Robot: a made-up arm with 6 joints. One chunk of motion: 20 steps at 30 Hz.
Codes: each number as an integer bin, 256 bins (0 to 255) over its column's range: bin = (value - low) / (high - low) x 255, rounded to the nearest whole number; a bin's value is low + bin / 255 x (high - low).
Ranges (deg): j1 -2..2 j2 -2..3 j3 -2..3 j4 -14..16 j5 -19..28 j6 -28..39
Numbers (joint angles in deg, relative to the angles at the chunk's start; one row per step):
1: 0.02 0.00 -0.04 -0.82 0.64 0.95
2: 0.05 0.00 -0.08 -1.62 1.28 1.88
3: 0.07 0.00 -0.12 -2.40 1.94 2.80
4: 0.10 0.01 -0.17 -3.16 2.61 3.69
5: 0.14 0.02 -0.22 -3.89 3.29 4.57
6: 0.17 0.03 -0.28 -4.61 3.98 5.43
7: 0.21 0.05 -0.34 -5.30 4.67 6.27
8: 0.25 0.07 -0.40 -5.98 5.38 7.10
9: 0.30 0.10 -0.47 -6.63 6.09 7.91
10: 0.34 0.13 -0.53 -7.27 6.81 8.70
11: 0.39 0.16 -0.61 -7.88 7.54 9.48
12: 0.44 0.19 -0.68 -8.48 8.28 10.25
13: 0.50 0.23 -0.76 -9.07 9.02 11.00
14: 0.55 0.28 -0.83 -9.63 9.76 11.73
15: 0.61 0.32 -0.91 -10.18 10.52 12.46
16: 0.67 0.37 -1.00 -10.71 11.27 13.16
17: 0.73 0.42 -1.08 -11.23 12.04 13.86
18: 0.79 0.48 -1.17 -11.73 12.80 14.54
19: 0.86 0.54 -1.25 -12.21 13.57 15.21
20: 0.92 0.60 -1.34 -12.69 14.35 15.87
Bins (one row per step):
1: 129 102 100 112 107 110
2: 131 102 98 105 110 114
3: 132 102 96 99 114 117
4: 134 103 93 92 117 121
5: 136 103 91 86 121 124
6: 138 104 88 80 125 127
7: 141 105 85 74 128 130
8: 143 106 82 68 132 134
9: 147 107 78 63 136 137
10: 149 109 75 57 140 140
11: 152 110 71 52 144 143
12: 156 112 67 47 148 146
13: 159 114 63 42 152 148
14: 163 116 60 37 156 151
15: 166 118 56 32 160 154
16: 170 121 51 28 164 157
17: 174 123 47 24 168 159
18: 178 126 42 19 173 162
19: 182 130 38 15 177 164
20: 186 133 34 11 181 167

